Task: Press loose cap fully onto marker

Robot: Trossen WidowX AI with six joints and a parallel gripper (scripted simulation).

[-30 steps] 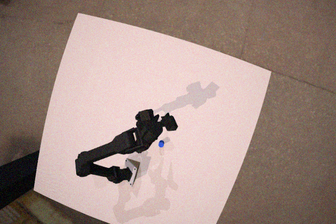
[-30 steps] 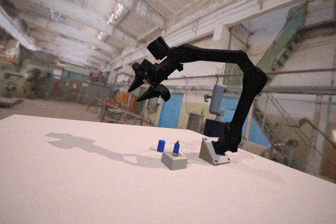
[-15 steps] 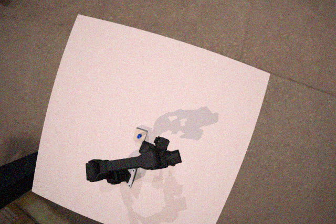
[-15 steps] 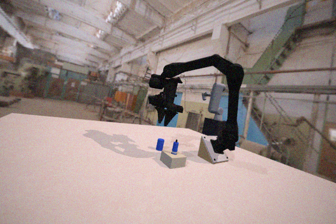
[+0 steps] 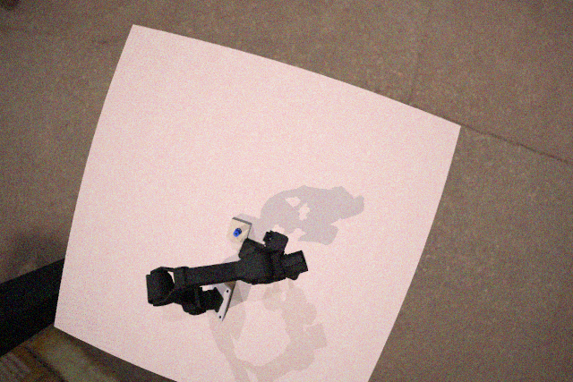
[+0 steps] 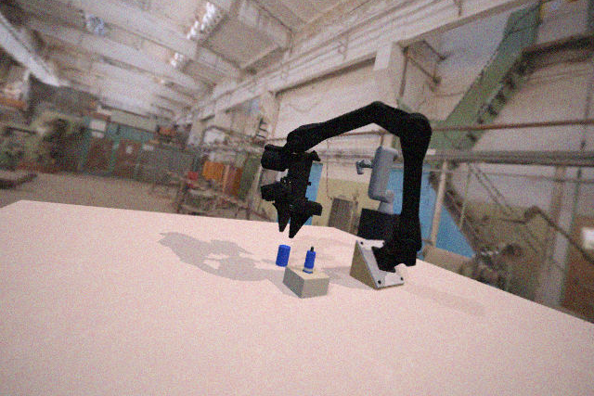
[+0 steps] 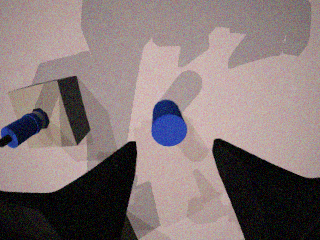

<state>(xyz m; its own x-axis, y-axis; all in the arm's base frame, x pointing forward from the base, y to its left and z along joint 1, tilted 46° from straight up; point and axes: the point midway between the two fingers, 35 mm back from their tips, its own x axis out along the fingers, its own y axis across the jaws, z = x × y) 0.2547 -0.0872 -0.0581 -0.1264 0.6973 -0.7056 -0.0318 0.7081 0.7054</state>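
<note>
My gripper tip is 50 mm above the blue cap. Round my gripper tip: grey holder block (130 mm to the left, 60 mm below).
</note>
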